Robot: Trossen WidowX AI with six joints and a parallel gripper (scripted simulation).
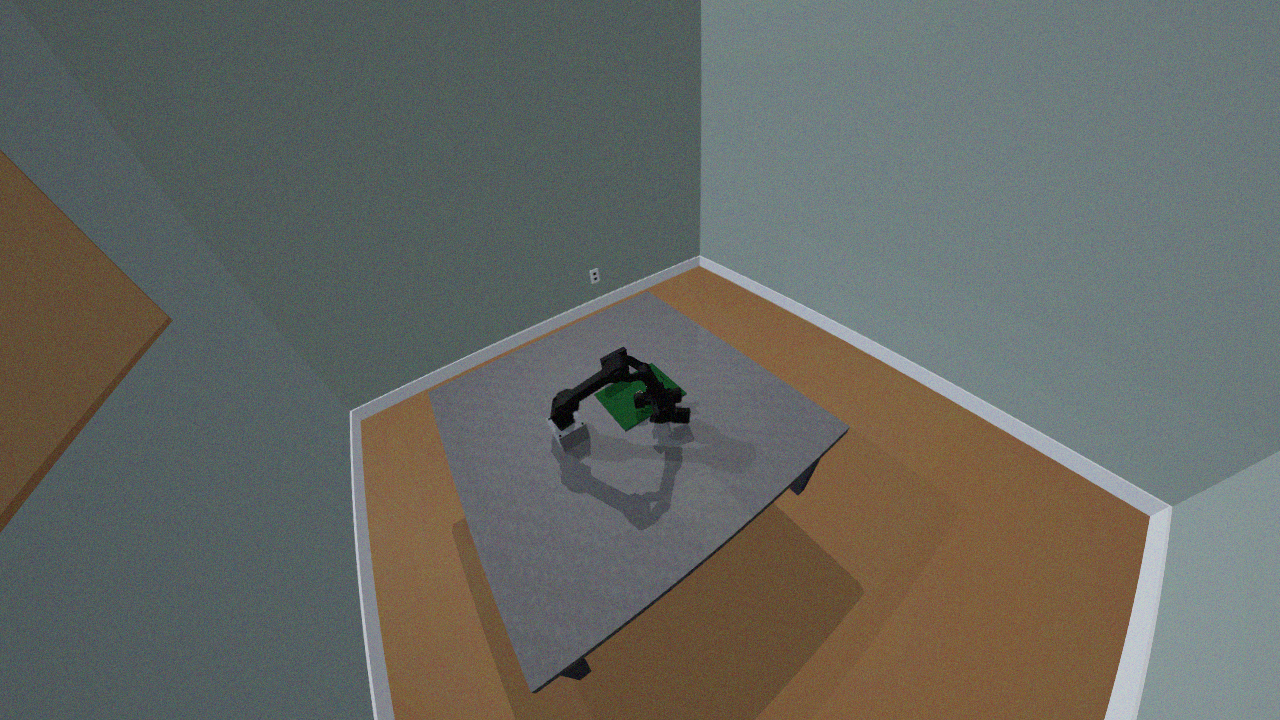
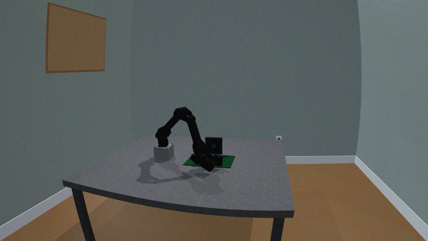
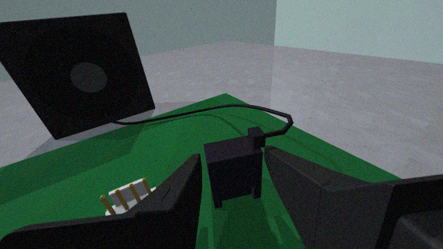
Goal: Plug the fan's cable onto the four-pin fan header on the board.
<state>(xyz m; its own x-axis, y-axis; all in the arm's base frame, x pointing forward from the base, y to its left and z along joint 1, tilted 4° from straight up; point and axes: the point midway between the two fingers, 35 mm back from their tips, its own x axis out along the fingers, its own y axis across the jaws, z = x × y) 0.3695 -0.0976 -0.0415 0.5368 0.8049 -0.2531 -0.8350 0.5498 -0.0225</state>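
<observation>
Right now the black plug is 10 mm below my gripper tip. Also, from my gripper tip: green board 50 mm below, 50 mm behind, 30 mm to the left; white four-pin fan header 60 mm behind, 30 mm to the left, 30 mm below; fan 200 mm to the left, 50 mm behind, 30 mm above.
</observation>
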